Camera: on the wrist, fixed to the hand. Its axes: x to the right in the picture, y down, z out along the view.
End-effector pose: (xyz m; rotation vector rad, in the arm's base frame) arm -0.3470 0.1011 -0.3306 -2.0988 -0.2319 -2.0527
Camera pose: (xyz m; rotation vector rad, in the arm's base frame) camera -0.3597 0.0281 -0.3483 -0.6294 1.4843 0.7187
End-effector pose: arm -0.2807 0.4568 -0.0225 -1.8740 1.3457 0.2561
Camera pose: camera -0.3548 0.4393 -0.0262 1.6523 1.7588 1.8284
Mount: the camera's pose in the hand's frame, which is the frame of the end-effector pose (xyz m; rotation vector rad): -0.0162 0.0681 -0.0301 0.0076 0.9374 -2.9747
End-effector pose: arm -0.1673 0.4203 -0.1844 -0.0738 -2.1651 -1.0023
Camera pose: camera -0.1146 0.4510 -0.1387 -2.7028 -0.2134 1.0622
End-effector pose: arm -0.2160 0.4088 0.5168 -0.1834 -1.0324 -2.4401
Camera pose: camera -0.1673 0.3529 0.5343 -1.3799 -0.0042 0.5687
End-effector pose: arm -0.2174 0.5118 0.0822 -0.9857 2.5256 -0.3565
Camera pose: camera -0.2603 0.5745 0.0879 2.1035 0.6759 0.7688
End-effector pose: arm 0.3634 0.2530 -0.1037 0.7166 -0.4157 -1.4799
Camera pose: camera 0.4330 0.2704 -0.0780 -0.8883 -1.1712 1.2778
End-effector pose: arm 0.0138 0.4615 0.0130 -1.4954 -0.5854 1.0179
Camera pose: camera 0.0187 0.4187 -0.0499 0.2472 -1.0586 -1.7930
